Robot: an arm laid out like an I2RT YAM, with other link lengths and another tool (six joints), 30 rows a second.
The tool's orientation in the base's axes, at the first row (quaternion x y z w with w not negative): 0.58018, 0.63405, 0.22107, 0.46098
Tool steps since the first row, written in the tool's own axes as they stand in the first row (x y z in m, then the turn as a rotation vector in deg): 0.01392, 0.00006, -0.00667, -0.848, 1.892, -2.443; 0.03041, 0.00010, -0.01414, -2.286, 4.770, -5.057; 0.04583, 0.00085, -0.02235, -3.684, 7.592, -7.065; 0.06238, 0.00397, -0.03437, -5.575, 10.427, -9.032; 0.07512, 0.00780, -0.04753, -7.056, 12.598, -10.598; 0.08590, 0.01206, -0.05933, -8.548, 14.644, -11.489; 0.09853, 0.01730, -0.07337, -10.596, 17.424, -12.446; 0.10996, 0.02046, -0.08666, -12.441, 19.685, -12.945; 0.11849, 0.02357, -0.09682, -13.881, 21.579, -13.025; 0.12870, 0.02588, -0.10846, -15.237, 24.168, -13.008
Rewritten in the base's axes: -0.00421, 0.01479, -0.00133, -1.132, 0.259, 2.987; -0.00885, 0.03219, -0.00315, -1.941, 0.232, 7.052; -0.01384, 0.04894, -0.00367, -2.266, 0.076, 10.770; -0.02067, 0.06827, -0.00082, -2.598, -0.551, 14.640; -0.02845, 0.08446, 0.00440, -2.906, -1.046, 17.643; -0.03505, 0.09857, 0.00997, -2.714, -1.752, 20.226; -0.04283, 0.11521, 0.01680, -2.241, -2.796, 23.621; -0.05121, 0.13006, 0.02197, -1.639, -3.885, 26.307; -0.05726, 0.14137, 0.02655, -0.841, -4.784, 28.362; -0.06482, 0.15446, 0.03064, 0.418, -5.469, 30.909
